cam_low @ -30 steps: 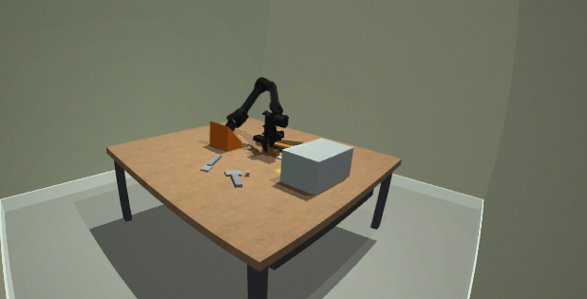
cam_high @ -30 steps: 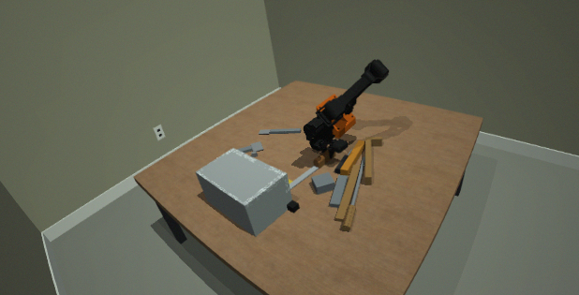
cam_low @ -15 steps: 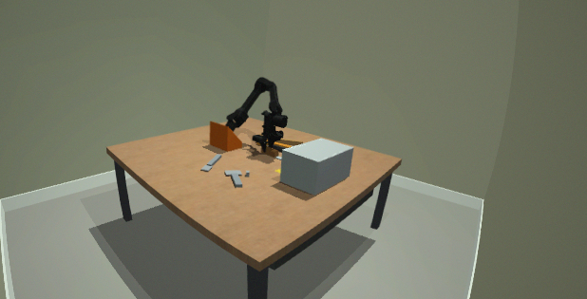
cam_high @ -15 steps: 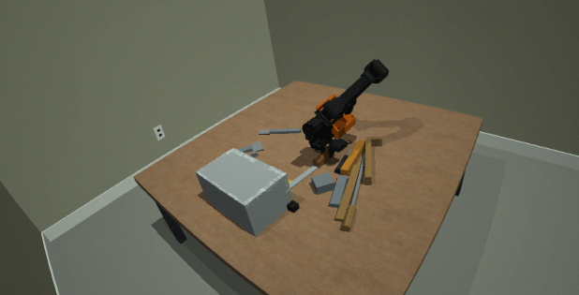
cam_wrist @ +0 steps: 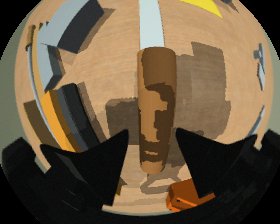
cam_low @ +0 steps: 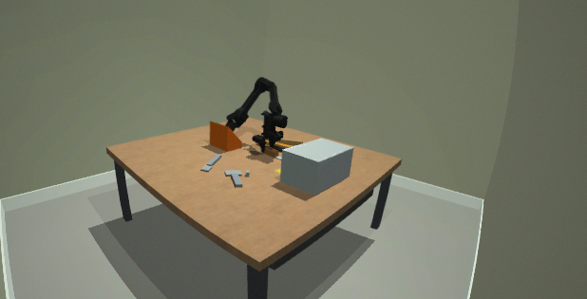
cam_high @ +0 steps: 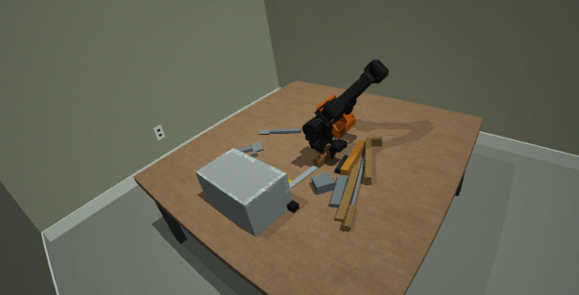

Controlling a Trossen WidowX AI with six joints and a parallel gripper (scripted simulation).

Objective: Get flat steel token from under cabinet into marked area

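Right now the grey block is 15 cm ahead of my gripper tip, 11 cm to the left of it and 1 cm above it. The rest, counted from my gripper tip: wooden stick 21 cm to the left, 11 cm ahead; then orange bar 10 cm to the left, 6 cm behind, 1 cm above; then grey t-piece 35 cm to the right, 18 cm ahead.
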